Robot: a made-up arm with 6 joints. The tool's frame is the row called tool. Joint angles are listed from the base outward. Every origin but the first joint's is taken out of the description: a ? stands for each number. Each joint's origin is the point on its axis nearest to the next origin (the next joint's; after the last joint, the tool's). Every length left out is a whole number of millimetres.
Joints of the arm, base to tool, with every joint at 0 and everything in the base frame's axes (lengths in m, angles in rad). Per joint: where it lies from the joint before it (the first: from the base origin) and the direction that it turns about. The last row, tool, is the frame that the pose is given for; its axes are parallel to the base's.
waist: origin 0 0 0.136 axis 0 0 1
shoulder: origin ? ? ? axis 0 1 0
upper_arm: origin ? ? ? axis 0 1 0
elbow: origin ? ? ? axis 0 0 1
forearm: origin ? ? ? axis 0 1 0
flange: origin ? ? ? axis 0 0 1
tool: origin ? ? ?
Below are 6 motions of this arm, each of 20 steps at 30 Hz.
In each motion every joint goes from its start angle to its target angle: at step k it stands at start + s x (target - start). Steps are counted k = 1, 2, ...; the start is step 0. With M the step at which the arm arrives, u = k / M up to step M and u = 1 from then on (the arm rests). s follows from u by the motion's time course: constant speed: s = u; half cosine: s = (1 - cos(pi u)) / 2; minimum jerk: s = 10 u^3 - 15 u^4 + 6 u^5.
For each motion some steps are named. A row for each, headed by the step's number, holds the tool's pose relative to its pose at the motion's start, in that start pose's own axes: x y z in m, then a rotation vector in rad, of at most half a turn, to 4 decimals.
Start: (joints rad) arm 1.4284 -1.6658 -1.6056 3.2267 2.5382 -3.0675
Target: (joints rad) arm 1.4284 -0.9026 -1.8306 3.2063 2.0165 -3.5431
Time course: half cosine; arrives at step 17
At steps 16, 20:
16: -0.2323 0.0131 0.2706 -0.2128 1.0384 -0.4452
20: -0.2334 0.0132 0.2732 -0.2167 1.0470 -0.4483

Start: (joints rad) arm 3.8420 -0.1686 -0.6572 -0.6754 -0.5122 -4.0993
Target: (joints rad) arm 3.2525 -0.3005 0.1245 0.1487 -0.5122 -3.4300
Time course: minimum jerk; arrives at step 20
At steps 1, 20:
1: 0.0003 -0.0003 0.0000 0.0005 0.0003 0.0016
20: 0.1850 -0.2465 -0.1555 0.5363 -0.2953 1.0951

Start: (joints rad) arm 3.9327 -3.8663 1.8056 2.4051 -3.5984 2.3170
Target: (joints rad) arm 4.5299 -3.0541 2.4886 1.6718 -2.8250 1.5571
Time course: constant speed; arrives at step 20
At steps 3, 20:
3: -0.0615 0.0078 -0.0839 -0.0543 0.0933 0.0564
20: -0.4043 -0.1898 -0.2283 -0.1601 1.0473 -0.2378

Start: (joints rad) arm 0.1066 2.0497 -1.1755 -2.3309 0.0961 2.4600
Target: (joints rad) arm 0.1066 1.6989 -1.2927 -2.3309 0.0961 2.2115
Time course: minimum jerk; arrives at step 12
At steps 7, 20:
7: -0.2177 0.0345 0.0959 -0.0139 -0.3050 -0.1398
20: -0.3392 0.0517 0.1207 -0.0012 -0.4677 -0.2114

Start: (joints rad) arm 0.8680 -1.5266 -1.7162 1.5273 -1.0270 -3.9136
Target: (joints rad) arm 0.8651 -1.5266 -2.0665 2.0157 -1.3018 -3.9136
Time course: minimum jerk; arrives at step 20
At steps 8, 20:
8: 0.0377 -0.0245 -0.0005 -0.1179 0.0015 0.1724
20: 0.1171 -0.0680 -0.0151 -0.3593 -0.0751 0.5116

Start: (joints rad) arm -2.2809 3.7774 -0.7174 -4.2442 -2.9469 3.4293
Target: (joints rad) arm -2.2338 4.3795 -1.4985 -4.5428 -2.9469 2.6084
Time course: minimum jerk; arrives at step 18
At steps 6, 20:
6: -0.0004 0.0297 0.0510 -0.0219 -0.0127 -0.0946
20: 0.0148 0.0755 0.2870 -0.0901 -0.0758 -0.4496

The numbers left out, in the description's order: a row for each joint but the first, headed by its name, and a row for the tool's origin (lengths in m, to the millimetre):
shoulder: 0 0.024 0
upper_arm: 0 0 0.544
elbow: 0 0 0.465
forearm: 0 0 0
flange: 0 0 0.086
tool: 0 0 0

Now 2 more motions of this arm.
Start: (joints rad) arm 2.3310 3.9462 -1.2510 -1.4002 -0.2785 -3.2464
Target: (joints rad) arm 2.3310 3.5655 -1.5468 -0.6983 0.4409 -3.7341
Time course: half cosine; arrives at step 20
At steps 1, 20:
1: -0.0006 0.0027 0.0013 -0.0047 -0.0042 0.0000
20: -0.0404 0.4144 0.0766 -0.3895 -0.4821 0.2488

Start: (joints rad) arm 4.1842 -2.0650 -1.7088 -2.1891 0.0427 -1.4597
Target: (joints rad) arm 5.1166 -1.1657 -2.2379 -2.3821 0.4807 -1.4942
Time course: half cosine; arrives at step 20
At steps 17, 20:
17: 0.0200 0.3439 -0.3247 0.1583 0.2310 -0.9631
20: 0.0371 0.3655 -0.3332 0.1655 0.2570 -1.0183

